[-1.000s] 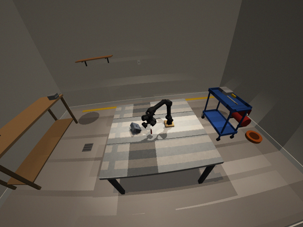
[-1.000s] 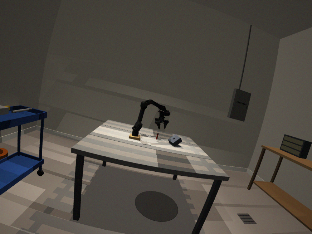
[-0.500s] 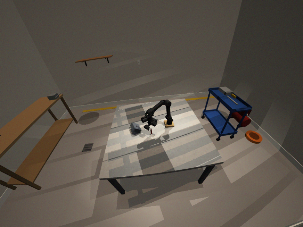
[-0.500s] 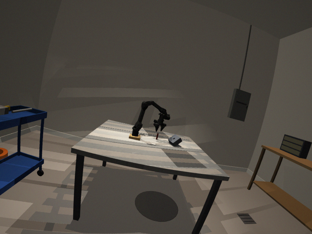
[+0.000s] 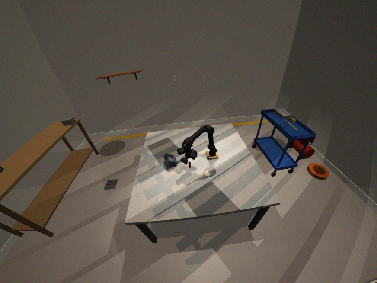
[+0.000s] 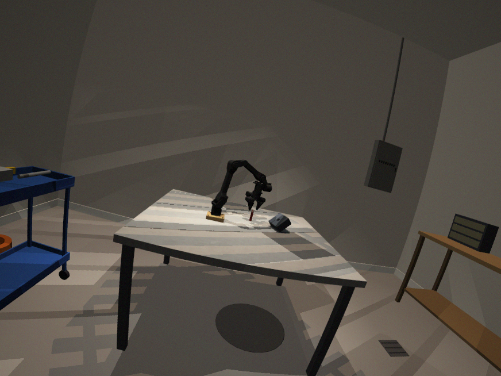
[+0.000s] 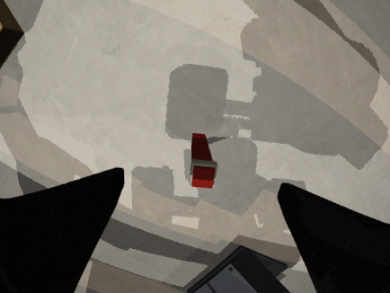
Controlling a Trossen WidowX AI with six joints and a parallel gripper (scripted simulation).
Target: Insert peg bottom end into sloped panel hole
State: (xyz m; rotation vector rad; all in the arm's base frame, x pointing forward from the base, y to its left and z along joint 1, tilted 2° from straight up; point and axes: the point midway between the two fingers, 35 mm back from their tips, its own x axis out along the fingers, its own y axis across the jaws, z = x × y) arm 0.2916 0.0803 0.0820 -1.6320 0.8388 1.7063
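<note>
Now: gripper tip 30 mm above the red peg. Also, from my gripper tip: dark sloped panel 180 mm ahead, 120 mm to the right, 30 mm below.
</note>
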